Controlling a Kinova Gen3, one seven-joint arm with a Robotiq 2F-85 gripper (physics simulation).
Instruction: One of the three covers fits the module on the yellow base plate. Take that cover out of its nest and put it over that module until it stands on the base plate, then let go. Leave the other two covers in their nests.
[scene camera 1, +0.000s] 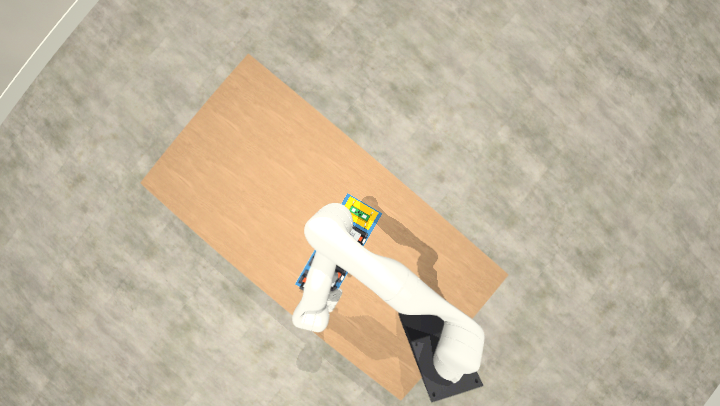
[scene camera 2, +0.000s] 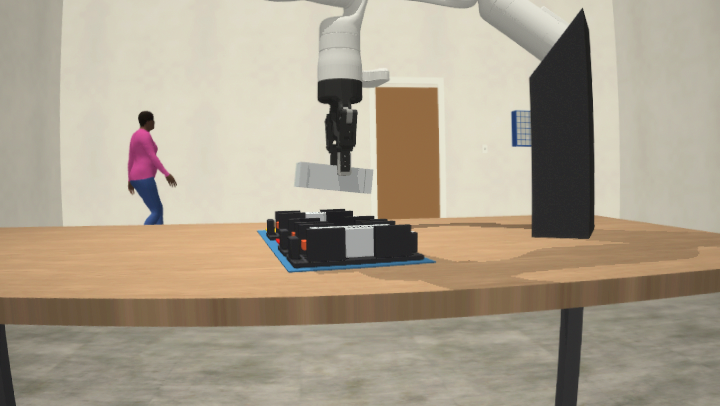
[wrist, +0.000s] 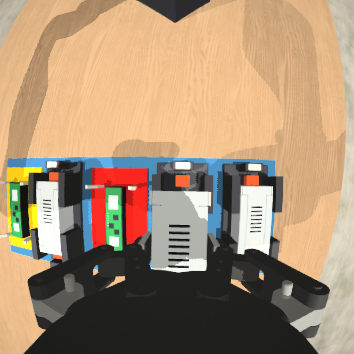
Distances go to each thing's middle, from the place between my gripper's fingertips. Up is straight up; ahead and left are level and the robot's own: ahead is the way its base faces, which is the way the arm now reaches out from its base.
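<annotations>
Red plate (wrist: 136, 200): 120 mm below my hand, 100 mm to the right of it, 20 mm ahead of it.
</annotations>
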